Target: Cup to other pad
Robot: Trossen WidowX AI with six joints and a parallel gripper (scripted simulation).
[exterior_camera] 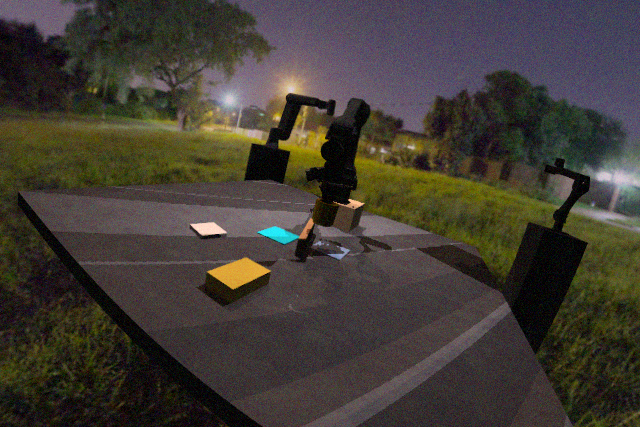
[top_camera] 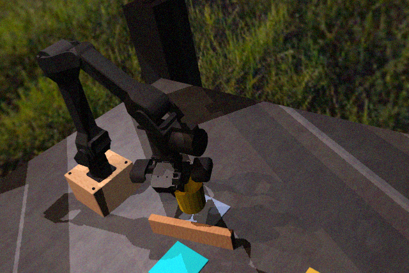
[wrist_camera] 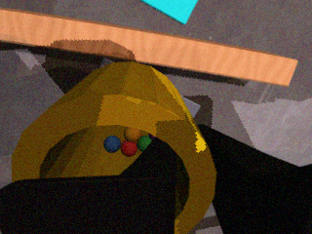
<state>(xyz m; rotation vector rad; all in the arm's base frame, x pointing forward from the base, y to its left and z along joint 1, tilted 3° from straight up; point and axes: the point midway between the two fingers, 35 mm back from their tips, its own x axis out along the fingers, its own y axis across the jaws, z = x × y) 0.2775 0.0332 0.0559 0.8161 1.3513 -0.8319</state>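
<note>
Right now my gripper tip is 12 cm above the cyan pad, 10 cm to the left of it and 6 cm short of it. The rest, counted from my gripper tip: cup: 2 cm ahead, 1 cm to the left; light blue pad: 12 cm below, 6 cm to the left, 1 cm ahead; wooden bar: 9 cm below, 3 cm ahead, 2 cm to the right.
</note>
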